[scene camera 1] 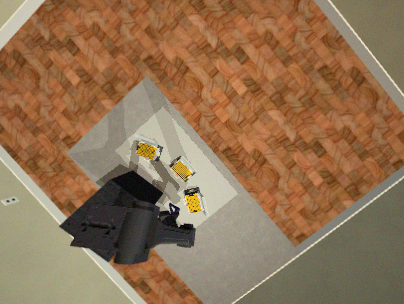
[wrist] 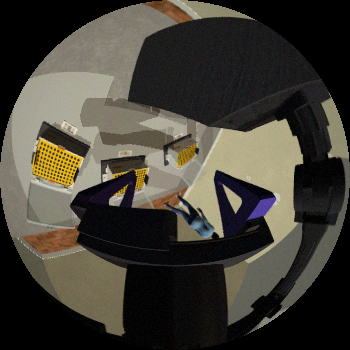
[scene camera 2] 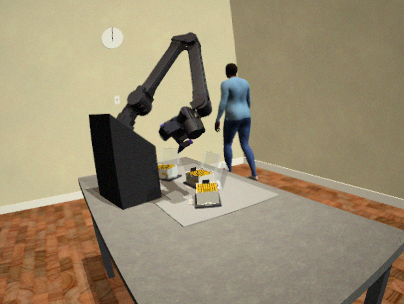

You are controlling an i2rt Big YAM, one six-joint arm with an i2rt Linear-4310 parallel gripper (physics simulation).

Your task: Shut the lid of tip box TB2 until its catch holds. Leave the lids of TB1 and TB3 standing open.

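Pixels of known places: gripper, fingertip midpoint: [scene camera 1: 161, 203] [wrist: 174, 174] [scene camera 2: 171, 144]; arm's base at its link origin: [wrist: 298, 99] [scene camera 2: 121, 127].
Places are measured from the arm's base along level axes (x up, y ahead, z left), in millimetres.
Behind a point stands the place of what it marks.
TB2, the middle tip box [scene camera 1: 181, 170] {x -269, y 347, z 40 mm} [scene camera 2: 199, 178] [wrist: 137, 185] {x -269, y 367, z 77 mm}, holds yellow-topped tips; its clear lid [scene camera 2: 210, 160] {x -222, y 417, z 62 mm} stands open, and a finger partly hides the box in the wrist view. Its label is too blurred to read. TB1 [scene camera 1: 193, 202] {x -269, y 299, z -179 mm} [scene camera 2: 207, 195] [wrist: 57, 161] {x -269, y 288, z -176 mm} is at the left in the wrist view, its lid [wrist: 49, 202] {x -232, y 363, z -204 mm} open. TB3 [scene camera 1: 147, 150] {x -268, y 231, z 264 mm} [scene camera 2: 167, 171] [wrist: 183, 154] {x -268, y 227, z 242 mm} is the far box, its lid [scene camera 2: 171, 155] {x -221, y 285, z 307 mm} standing open. My gripper [scene camera 1: 174, 209] [scene camera 2: 185, 146] [wrist: 174, 174] {x -99, y 203, z -43 mm} is open and empty, above the table and apart from the boxes, beside TB1 as seen from above.
The boxes stand on a pale mat [scene camera 1: 225, 192] {x -326, y 506, z -252 mm} [scene camera 2: 185, 218] {x -326, y 159, z -309 mm} on the grey table [scene camera 1: 250, 250] {x -329, y 436, z -703 mm} [scene camera 2: 250, 250] {x -329, y 253, z -627 mm}. A tall black block [scene camera 1: 134, 186] {x -179, y 81, z 113 mm} [scene camera 2: 122, 165] {x -143, y -23, z -94 mm} [wrist: 200, 65] {x -132, y 65, z -60 mm} stands by the arm's base. A person [scene camera 2: 237, 102] [wrist: 200, 225] stands beyond the table.
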